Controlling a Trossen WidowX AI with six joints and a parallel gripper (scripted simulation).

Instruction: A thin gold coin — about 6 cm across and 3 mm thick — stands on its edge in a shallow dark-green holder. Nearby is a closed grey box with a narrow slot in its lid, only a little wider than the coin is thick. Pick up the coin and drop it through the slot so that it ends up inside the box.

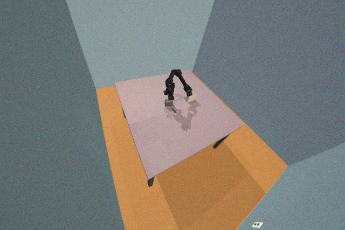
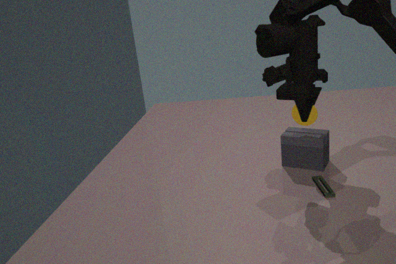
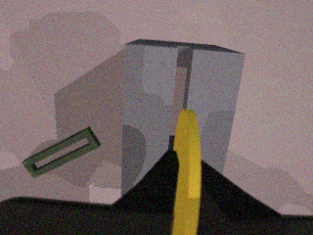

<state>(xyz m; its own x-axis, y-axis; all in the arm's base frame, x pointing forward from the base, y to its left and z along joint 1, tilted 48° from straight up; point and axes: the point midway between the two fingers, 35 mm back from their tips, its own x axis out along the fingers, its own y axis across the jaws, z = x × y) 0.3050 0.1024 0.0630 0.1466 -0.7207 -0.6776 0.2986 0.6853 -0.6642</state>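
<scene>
My gripper tip is 2 cm below the gold coin.
</scene>
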